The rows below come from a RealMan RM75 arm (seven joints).
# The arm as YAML. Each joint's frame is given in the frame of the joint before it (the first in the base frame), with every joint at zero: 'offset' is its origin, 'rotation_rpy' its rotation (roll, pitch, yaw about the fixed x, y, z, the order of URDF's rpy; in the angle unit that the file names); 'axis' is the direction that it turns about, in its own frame. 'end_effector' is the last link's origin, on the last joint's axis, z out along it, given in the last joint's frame.
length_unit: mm
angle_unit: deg
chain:
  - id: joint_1
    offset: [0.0, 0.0, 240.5]
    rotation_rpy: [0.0, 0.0, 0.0]
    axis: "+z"
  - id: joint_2
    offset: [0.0, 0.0, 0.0]
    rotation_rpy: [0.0, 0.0, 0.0]
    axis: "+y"
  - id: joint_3
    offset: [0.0, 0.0, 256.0]
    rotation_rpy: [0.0, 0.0, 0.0]
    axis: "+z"
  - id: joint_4
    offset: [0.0, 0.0, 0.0]
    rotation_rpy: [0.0, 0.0, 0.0]
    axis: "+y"
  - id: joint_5
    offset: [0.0, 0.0, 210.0]
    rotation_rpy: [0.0, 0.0, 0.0]
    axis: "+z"
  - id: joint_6
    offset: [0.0, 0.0, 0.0]
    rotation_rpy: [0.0, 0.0, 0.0]
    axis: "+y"
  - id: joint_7
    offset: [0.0, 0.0, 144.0]
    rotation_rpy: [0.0, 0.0, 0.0]
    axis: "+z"
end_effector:
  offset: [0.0, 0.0, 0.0]
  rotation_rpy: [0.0, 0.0, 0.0]
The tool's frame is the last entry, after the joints.
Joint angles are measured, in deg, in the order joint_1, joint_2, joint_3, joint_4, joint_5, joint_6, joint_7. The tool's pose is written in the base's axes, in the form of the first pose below.
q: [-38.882 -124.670 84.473 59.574 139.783 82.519 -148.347]
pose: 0.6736 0.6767 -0.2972 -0.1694; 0.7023 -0.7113 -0.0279 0.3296; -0.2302 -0.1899 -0.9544 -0.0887; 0 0 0 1
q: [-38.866 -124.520 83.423 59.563 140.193 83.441 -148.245]
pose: 0.6643 0.6847 -0.2998 -0.1719; 0.7102 -0.7032 -0.0324 0.3301; -0.2330 -0.1914 -0.9534 -0.0851; 0 0 0 1
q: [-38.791 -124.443 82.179 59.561 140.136 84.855 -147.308]
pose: 0.6621 0.6896 -0.2934 -0.1737; 0.7105 -0.7021 -0.0467 0.3290; -0.2382 -0.1776 -0.9548 -0.0816; 0 0 0 1
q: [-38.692 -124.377 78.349 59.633 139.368 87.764 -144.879]
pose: 0.6620 0.7051 -0.2542 -0.1751; 0.7153 -0.6956 -0.0669 0.3287; -0.2240 -0.1375 -0.9648 -0.0727; 0 0 0 1
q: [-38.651 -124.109 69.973 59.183 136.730 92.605 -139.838]
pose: 0.6668 0.7319 -0.1405 -0.1765; 0.7287 -0.6798 -0.0826 0.3301; -0.1560 -0.0473 -0.9866 -0.0543; 0 0 0 1
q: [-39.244 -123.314 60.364 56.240 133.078 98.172 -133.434]
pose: 0.6715 0.7408 0.0132 -0.1800; 0.7379 -0.6670 -0.1034 0.3297; -0.0678 0.0791 -0.9946 -0.0353; 0 0 0 1
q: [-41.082 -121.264 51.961 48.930 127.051 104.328 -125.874]
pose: 0.6820 0.6991 0.2149 -0.1791; 0.7304 -0.6661 -0.1509 0.3268; 0.0377 0.2599 -0.9649 -0.0195; 0 0 0 1
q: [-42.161 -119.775 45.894 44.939 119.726 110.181 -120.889]
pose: 0.6850 0.6006 0.4124 -0.1675; 0.7042 -0.6910 -0.1633 0.3256; 0.1869 0.4023 -0.8962 0.0001; 0 0 0 1
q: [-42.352 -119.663 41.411 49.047 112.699 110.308 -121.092]
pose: 0.6598 0.5312 0.5315 -0.1491; 0.6519 -0.7564 -0.0534 0.3399; 0.3736 0.3817 -0.8454 0.0273; 0 0 0 1
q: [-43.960 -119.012 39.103 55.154 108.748 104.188 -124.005]
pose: 0.6334 0.5335 0.5606 -0.1272; 0.5772 -0.8082 0.1169 0.3683; 0.5154 0.2495 -0.8198 0.0571; 0 0 0 1
